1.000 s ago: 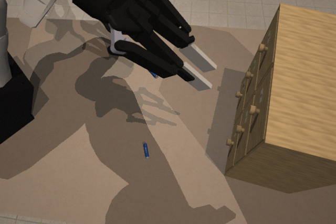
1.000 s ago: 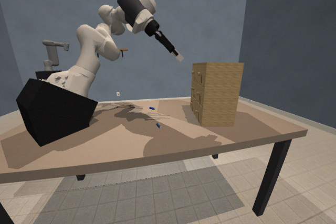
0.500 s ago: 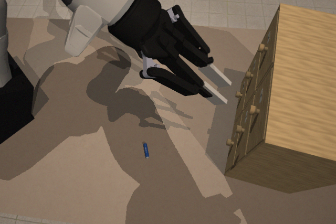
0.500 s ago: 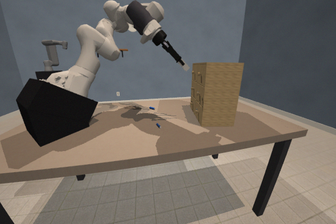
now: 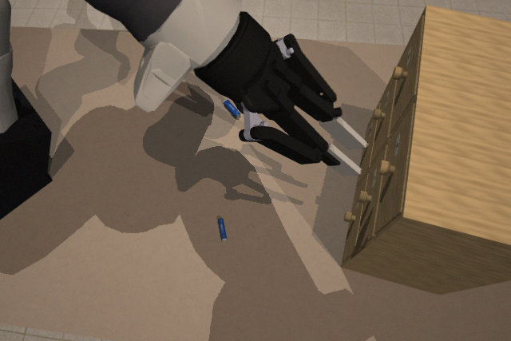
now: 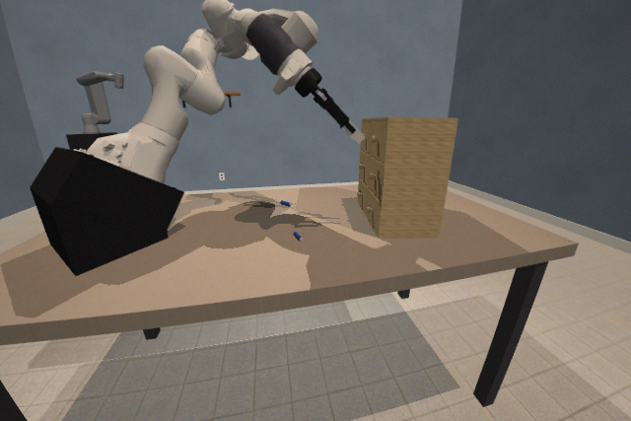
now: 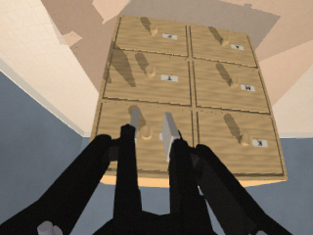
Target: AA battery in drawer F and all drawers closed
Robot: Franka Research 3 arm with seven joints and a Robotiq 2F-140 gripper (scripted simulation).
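The drawer lies 15 cm ahead of my hand, 4 cm below it and 1 cm to the right of it.
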